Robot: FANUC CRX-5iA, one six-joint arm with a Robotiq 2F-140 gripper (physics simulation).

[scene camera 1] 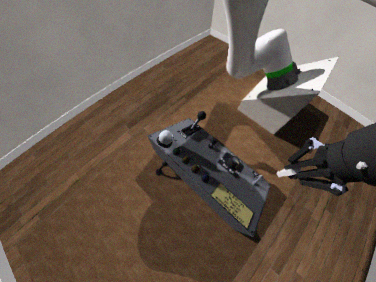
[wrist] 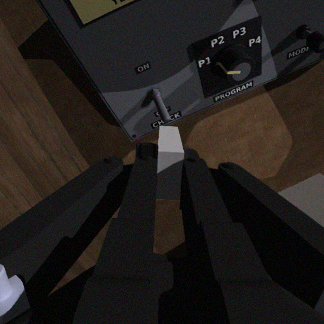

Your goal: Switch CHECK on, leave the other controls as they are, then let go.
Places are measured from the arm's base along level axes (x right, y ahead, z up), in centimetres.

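Pixels of known places: gripper, fingertip midpoint: (scene camera 1: 281, 173); arm's base, origin of the base link: (scene camera 1: 281, 83).
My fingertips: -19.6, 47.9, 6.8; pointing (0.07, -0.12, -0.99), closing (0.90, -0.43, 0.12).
Observation:
Ahead of a thing's pixels: the offset from my fingertips to its top centre, as dx, dy, dz. "pt": to the spot under its first point.
The CHECK toggle @[pt +1.4, -0.9, -14.1] (scene camera 1: 257, 177) (wrist: 161, 106) is a small grey lever near the panel's end. In the wrist view it leans toward the OFF label, away from the ON label (wrist: 143, 67). My gripper (scene camera 1: 286, 173) (wrist: 167, 143) is shut and empty, its pale fingertips pressed together. In the wrist view the tips show just below the lever's end; in the scene view they are beyond the panel's edge, apart from the lever. The dark grey control panel (scene camera 1: 256, 196) (wrist: 100, 55) is tilted.
The PROGRAM knob @[+12.8, +0.5, -12.7] (scene camera 1: 231, 163) (wrist: 241, 71) is beside CHECK, with the MODE switch @[pt +23.9, +1.2, -13.6] (scene camera 1: 213, 144) (wrist: 315, 40) farther along. A white dome @[pt +36.7, +16.0, -4.5] (scene camera 1: 165, 137), a black-knobbed lever @[+36.9, -5.2, -9.7] (scene camera 1: 201, 115), several dark buttons and a yellow label @[pt +3.8, +16.5, -8.5] (scene camera 1: 232, 206) are on the panel. The robot's white base (scene camera 1: 270, 112) stands behind.

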